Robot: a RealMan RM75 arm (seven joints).
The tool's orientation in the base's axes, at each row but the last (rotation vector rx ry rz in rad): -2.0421, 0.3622, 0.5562; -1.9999, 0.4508, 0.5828; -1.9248, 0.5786, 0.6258; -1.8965, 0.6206, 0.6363; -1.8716, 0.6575, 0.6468; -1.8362, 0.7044, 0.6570; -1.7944, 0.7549, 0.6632; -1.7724, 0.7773, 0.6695; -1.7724, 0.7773, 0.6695; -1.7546, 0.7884, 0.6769; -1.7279, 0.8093, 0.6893; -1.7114, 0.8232, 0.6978
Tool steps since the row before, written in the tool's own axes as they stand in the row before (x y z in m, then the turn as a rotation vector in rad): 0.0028, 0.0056, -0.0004, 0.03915, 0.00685, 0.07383; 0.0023, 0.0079, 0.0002, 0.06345, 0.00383, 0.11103; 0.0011, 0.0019, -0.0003, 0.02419, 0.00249, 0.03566; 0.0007, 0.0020, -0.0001, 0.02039, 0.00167, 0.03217; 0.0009, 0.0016, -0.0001, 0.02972, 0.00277, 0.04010; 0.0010, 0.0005, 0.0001, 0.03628, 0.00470, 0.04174; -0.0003, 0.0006, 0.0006, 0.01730, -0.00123, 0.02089; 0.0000, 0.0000, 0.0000, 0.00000, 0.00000, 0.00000; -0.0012, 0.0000, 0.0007, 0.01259, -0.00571, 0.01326; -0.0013, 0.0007, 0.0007, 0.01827, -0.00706, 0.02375; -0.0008, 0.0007, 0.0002, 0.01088, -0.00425, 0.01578; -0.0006, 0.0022, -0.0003, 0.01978, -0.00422, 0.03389
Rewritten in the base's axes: -0.0001, -0.0032, -0.0054, 0.01253, 0.05922, -0.05803; -0.0024, -0.0036, -0.0070, 0.02604, 0.09171, -0.08532; -0.0003, -0.0012, -0.0019, 0.01043, 0.02849, -0.03070; -0.0008, -0.0009, -0.0017, 0.00875, 0.02611, -0.02636; -0.0005, -0.0008, -0.0016, 0.01348, 0.03166, -0.03627; 0.0003, -0.0002, -0.0011, 0.01635, 0.03149, -0.04268; -0.0007, 0.0005, -0.0003, 0.01033, 0.01688, -0.01859; 0.0000, 0.0000, 0.0000, 0.00000, 0.00000, 0.00000; -0.0008, 0.0009, 0.0007, 0.01137, 0.01164, -0.01011; -0.0014, 0.0007, 0.0004, 0.01523, 0.02090, -0.01670; -0.0011, 0.0002, 0.0002, 0.00901, 0.01403, -0.01037; -0.0021, -0.0006, -0.0007, 0.01328, 0.02981, -0.02219
